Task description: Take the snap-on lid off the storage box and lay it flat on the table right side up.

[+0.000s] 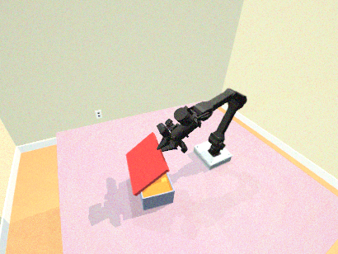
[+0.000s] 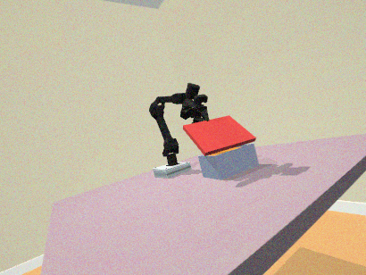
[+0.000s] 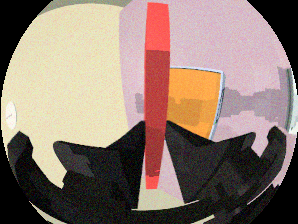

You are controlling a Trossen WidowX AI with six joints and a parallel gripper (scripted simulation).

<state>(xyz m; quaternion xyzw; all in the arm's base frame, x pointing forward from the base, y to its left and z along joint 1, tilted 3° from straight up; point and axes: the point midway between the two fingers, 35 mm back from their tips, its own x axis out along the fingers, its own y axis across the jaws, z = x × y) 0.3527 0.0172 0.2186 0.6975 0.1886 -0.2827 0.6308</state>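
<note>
My gripper tip is 60 mm short of the red lid, 50 mm above it and 10 mm to the left of it. The rest, counted from my gripper tip: grey-blue storage box (180 mm below, 40 mm ahead, 30 mm to the left).
</note>
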